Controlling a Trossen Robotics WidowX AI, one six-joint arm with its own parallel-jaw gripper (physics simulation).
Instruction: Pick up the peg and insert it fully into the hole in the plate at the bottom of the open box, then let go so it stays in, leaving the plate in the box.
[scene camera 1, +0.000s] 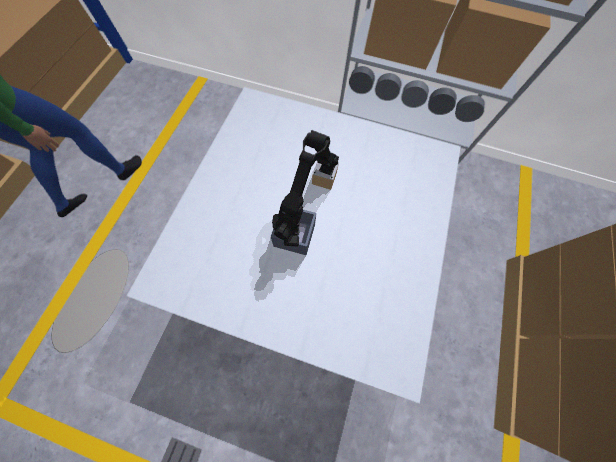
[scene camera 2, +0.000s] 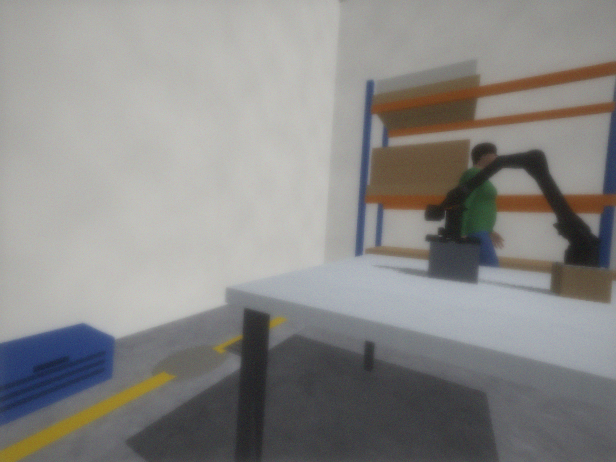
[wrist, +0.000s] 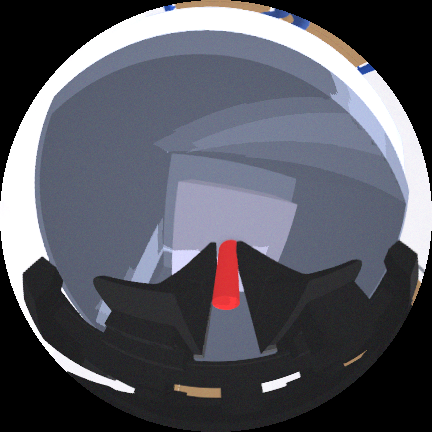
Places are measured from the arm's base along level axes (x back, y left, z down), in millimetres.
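Where they show: gripper, fingertip midpoint: (scene camera 1: 293, 231) (wrist: 225, 247); arm's base, link origin: (scene camera 1: 327, 168) (scene camera 2: 581, 265).
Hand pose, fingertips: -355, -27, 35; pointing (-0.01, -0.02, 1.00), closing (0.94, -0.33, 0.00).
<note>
Things, the pixels of their top centre, and the offset from my fingertips, as dx, dy, dz. Level surfaces: height alone.
- red peg, top centre: (wrist: 232, 300) +3, +6, -43
- light plate, top centre: (wrist: 230, 251) (scene camera 1: 294, 231) +5, +4, +2
- open dark grey box, top centre: (wrist: 247, 355) (scene camera 1: 293, 224) (scene camera 2: 453, 242) +5, +4, -75
- white table, surface height: dz +63
The red peg (wrist: 226, 275) is between the fingers of my gripper (wrist: 225, 247), which is shut on it. The peg points down at the light plate (wrist: 215, 207) on the floor of the open dark grey box (wrist: 110, 125) (scene camera 1: 311, 231) (scene camera 2: 454, 262). The fingers reach down inside the box, and in scene camera 2 the gripper's wide body is level with the rim. The hole does not show; the peg's lower end and the fingertips cover that part of the plate. I cannot tell whether the peg's end is in the hole. The peg does not show in the scene cameras.
A small brown box (scene camera 1: 323, 181) (scene camera 2: 585, 284) stands near the arm's base on the white table (scene camera 1: 380, 260) (scene camera 2: 350, 295). The dark box's walls surround the fingers. A person in green (scene camera 1: 45, 112) (scene camera 2: 483, 205) stands beyond the table, near the shelving.
</note>
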